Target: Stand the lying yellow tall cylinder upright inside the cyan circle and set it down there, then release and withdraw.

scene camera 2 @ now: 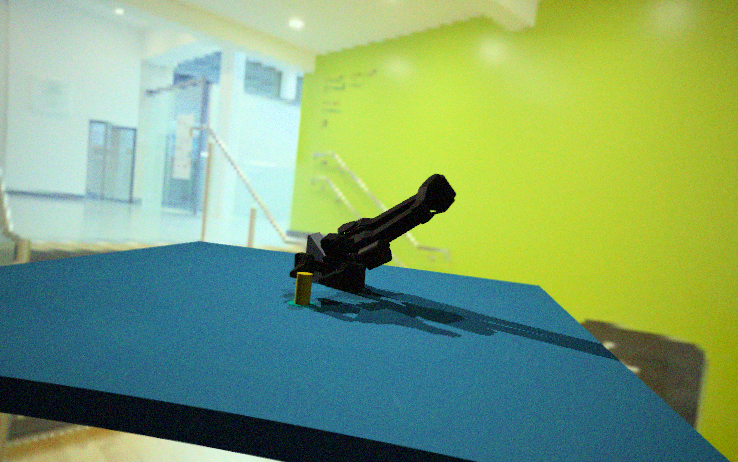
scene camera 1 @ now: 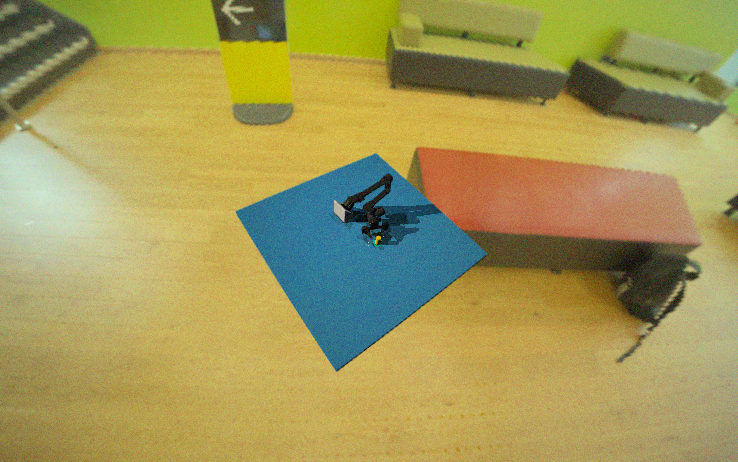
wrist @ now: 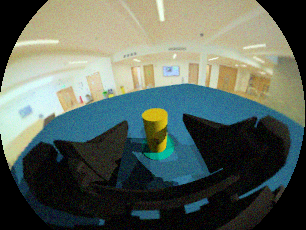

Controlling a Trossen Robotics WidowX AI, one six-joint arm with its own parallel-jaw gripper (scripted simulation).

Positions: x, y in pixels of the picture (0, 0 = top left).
Scene:
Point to a yellow tall cylinder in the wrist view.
At 155, 121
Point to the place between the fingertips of my gripper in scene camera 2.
304, 277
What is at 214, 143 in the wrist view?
My gripper.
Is my gripper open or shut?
Open.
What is my gripper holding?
Nothing.

